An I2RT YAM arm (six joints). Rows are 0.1 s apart.
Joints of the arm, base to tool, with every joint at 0 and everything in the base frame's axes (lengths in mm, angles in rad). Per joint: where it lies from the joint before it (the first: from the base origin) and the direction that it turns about. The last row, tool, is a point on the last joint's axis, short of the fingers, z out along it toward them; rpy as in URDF.
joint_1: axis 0 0 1 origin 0.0 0.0 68.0
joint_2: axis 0 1 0 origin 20.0 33.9 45.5
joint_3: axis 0 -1 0 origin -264.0 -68.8 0.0
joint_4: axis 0 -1 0 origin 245.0 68.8 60.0
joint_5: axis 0 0 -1 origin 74.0 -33.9 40.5
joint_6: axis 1 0 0 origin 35.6 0.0 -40.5
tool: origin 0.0 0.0 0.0 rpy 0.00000 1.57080 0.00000
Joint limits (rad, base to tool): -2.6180..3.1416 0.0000..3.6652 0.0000..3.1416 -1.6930..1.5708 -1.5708..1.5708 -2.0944..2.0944
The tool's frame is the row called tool.
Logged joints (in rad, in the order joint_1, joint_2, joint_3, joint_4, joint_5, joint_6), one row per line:
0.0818, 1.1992, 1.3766, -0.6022, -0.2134, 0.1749
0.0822, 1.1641, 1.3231, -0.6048, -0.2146, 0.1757
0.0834, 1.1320, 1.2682, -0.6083, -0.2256, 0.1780
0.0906, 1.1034, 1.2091, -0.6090, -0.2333, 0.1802
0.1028, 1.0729, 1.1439, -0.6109, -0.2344, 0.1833
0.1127, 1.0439, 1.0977, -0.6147, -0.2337, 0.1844
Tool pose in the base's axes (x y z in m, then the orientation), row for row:
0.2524, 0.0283, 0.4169, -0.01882, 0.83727, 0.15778, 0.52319
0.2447, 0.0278, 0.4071, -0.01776, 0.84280, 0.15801, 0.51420
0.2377, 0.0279, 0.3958, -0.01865, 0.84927, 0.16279, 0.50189
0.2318, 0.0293, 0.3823, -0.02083, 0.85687, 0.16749, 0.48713
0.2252, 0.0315, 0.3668, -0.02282, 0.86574, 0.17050, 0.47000
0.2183, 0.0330, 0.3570, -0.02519, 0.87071, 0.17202, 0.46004
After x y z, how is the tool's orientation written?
As a quaternion, x y z w.
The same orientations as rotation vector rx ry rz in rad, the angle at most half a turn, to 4 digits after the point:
-0.0451, 2.0046, 0.3778
-0.0427, 2.0257, 0.3798
-0.0451, 2.0522, 0.3934
-0.0507, 2.0840, 0.4073
-0.0559, 2.1215, 0.4178
-0.0620, 2.1432, 0.4234

